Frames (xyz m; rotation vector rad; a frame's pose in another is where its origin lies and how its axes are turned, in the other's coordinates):
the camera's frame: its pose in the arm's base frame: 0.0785 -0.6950 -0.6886 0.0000 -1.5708 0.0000
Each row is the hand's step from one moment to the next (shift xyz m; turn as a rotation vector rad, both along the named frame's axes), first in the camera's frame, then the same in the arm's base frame.
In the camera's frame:
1: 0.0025 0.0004 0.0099 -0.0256 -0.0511 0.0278
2: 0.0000 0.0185 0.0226 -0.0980 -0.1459 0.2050
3: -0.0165 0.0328 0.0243 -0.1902 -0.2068 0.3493
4: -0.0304 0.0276 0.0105 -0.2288 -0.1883 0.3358
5: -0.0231 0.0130 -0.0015 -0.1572 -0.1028 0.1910
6: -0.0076 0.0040 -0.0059 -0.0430 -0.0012 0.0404
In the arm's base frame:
1: -0.0099 0.0004 0.0025 -0.0278 -0.0511 -0.0256
2: -0.0226 0.0185 0.0000 -0.2050 -0.1459 -0.0980
3: -0.0243 0.0328 -0.0165 -0.3493 -0.2068 -0.1902
4: -0.0105 0.0276 -0.0304 -0.3358 -0.1883 -0.2288
5: 0.0015 0.0130 -0.0231 -0.1910 -0.1028 -0.1572
6: 0.0059 0.0040 -0.0076 -0.0404 -0.0012 -0.0430

